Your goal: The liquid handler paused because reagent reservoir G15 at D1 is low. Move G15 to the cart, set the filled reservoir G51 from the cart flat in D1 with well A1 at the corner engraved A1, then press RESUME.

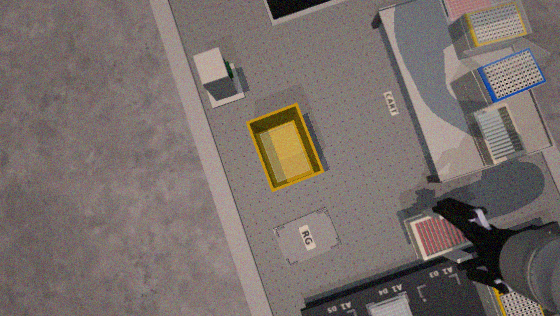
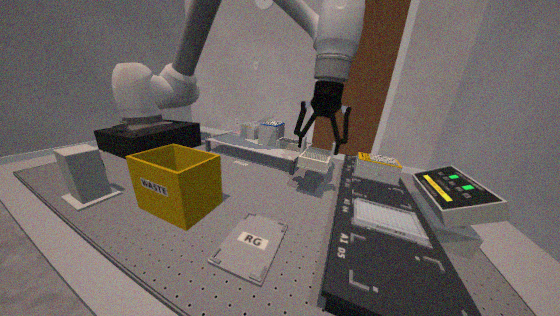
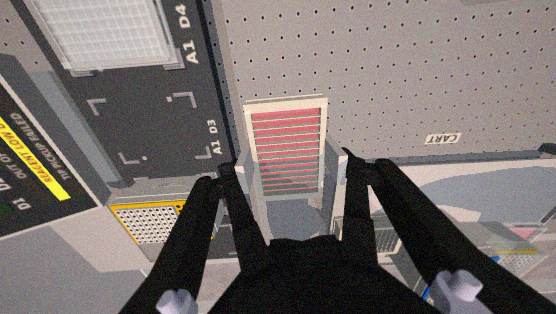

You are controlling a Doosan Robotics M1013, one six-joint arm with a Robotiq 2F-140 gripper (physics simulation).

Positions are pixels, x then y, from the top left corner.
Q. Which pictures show my gripper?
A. Image 1, image 2 and image 3: all of them.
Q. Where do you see a clear well plate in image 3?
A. At 81, 42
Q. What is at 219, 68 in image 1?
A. A grey block.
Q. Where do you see a reservoir with red troughs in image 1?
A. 430, 237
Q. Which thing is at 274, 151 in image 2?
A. A white CART shelf.
